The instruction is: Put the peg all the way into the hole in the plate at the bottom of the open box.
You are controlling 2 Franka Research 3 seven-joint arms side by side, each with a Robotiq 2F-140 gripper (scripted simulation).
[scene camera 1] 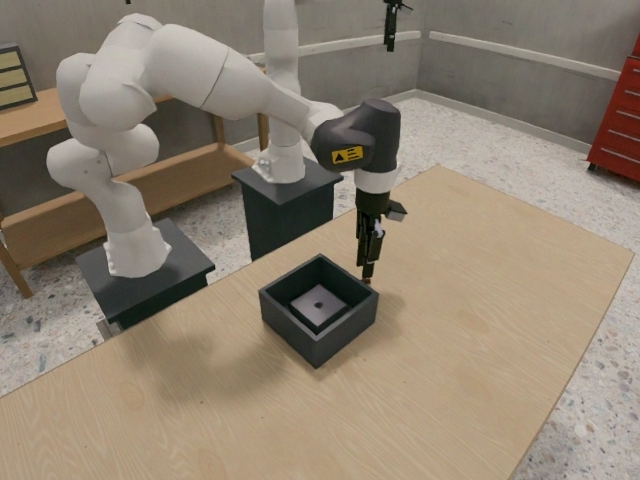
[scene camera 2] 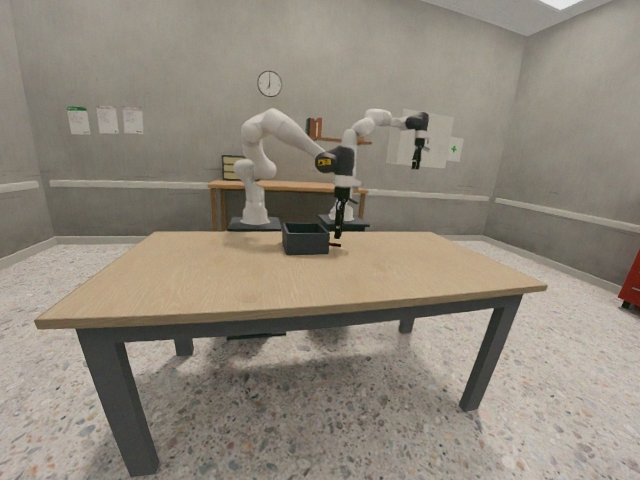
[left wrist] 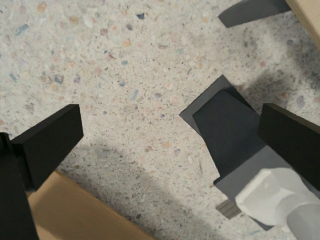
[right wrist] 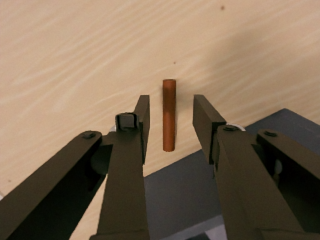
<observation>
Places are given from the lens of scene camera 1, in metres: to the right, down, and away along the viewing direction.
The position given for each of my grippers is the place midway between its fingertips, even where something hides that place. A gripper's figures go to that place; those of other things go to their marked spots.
my right gripper [scene camera 1: 364, 270]: 0.11, 0.08, 0.97
dark grey box [scene camera 1: 274, 298]: -0.10, 0.14, 0.88
</observation>
